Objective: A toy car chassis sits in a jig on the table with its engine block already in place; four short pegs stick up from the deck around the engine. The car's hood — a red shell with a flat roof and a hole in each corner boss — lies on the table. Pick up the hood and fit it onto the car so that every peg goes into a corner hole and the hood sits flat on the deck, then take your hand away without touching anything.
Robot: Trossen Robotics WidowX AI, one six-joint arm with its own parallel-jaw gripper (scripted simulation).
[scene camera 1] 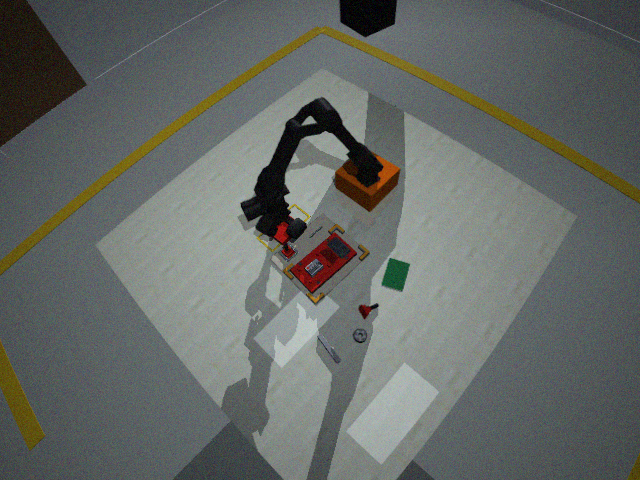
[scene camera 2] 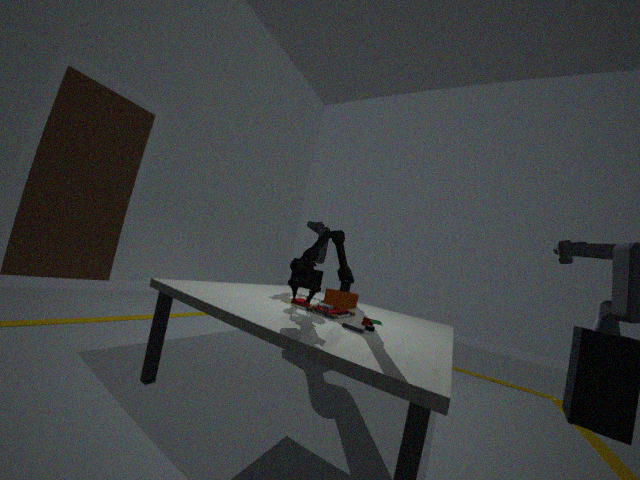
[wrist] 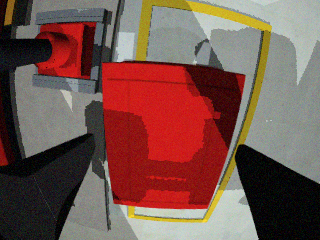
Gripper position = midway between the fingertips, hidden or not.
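Note:
A red hood (wrist: 168, 127) is present. My gripper (scene camera 1: 284, 229), (wrist: 167, 147) is open and holds nothing.

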